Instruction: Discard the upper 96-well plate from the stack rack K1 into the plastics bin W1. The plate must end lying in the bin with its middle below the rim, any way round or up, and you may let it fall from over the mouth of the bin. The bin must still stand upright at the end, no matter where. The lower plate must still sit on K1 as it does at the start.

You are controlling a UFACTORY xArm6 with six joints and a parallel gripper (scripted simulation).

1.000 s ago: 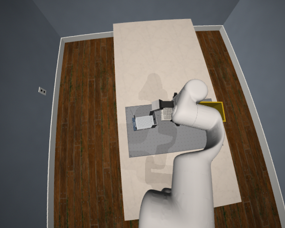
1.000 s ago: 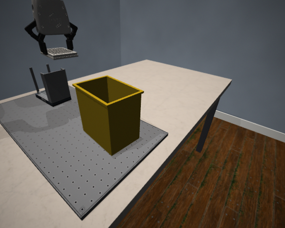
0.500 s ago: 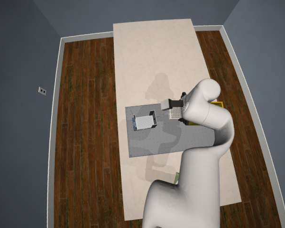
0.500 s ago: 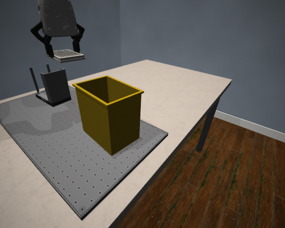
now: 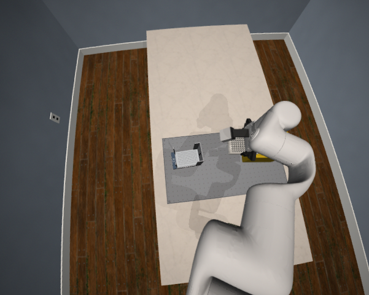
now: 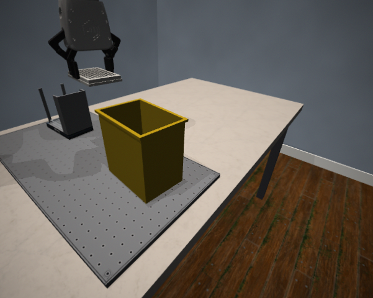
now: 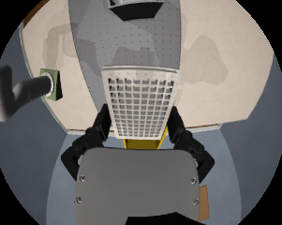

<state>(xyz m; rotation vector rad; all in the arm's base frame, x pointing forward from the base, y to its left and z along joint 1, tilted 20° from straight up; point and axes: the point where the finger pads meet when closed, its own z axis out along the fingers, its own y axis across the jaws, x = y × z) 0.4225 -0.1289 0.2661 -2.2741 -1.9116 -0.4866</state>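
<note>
The yellow plastics bin W1 is 1 cm behind my hand, 17 cm to the right of it and 16 cm below it. The rest, counted from my hand: white 96-well plate 1 cm below.
</note>
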